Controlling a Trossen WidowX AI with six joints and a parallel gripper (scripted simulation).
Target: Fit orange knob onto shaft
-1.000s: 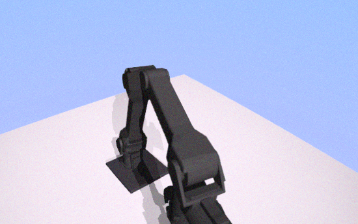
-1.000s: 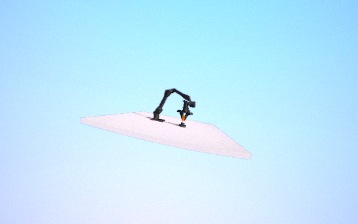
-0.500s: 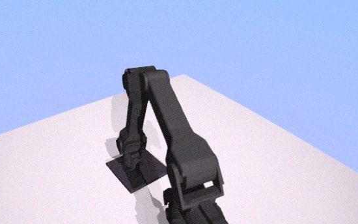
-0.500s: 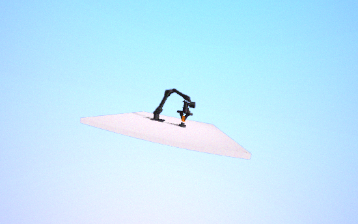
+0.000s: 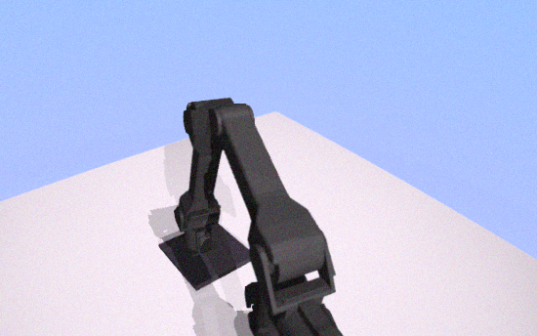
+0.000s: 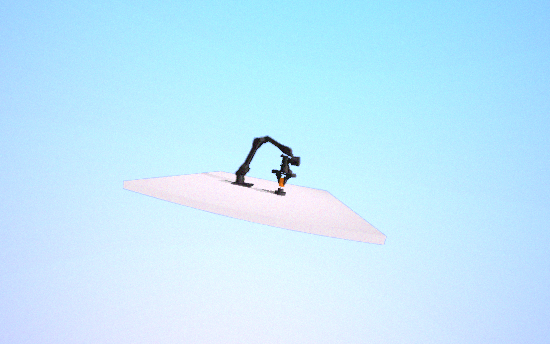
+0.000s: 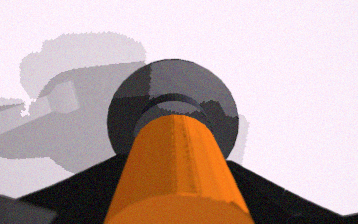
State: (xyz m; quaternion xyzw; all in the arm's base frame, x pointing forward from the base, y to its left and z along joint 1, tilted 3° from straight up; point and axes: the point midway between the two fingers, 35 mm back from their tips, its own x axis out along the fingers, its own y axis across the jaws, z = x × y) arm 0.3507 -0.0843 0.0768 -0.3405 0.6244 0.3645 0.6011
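My gripper tip is now 30 mm below the orange knob. Also, from my gripper tip: dark pedestal: 40 mm below.
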